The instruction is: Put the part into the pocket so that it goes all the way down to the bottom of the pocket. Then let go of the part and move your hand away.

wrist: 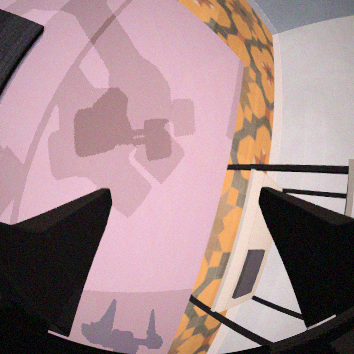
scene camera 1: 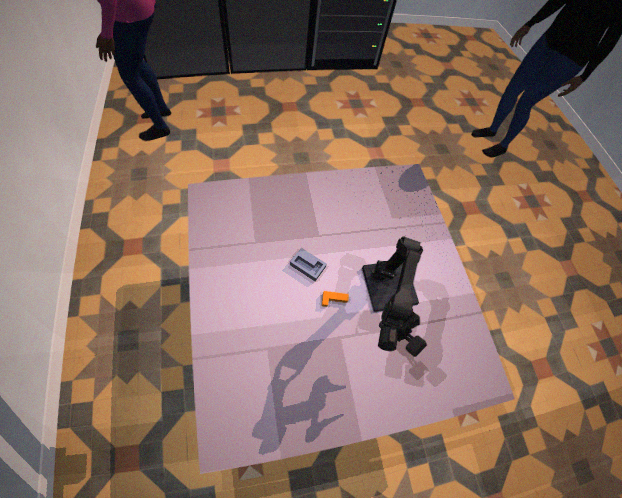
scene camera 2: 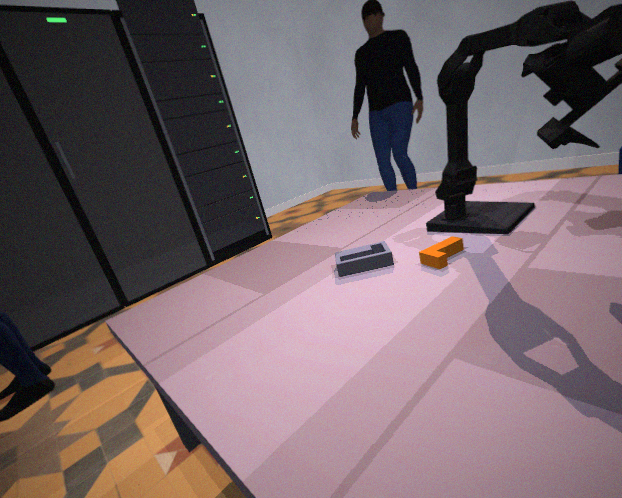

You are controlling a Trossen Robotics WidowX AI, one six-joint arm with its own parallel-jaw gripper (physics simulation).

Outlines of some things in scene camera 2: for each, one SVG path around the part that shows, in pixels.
My gripper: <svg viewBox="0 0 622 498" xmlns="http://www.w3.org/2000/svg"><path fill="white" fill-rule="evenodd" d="M622 58L615 64L619 71L607 81L591 67L582 70L572 81L556 90L550 89L543 95L553 106L558 105L563 100L573 110L560 121L554 117L537 131L537 136L552 149L558 148L561 144L567 145L570 142L599 148L600 146L596 142L573 129L570 125L622 83Z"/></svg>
An orange L-shaped part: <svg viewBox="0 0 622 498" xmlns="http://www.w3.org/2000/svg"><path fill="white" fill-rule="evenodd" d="M463 238L452 236L420 251L421 264L437 269L448 266L447 258L464 250Z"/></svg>
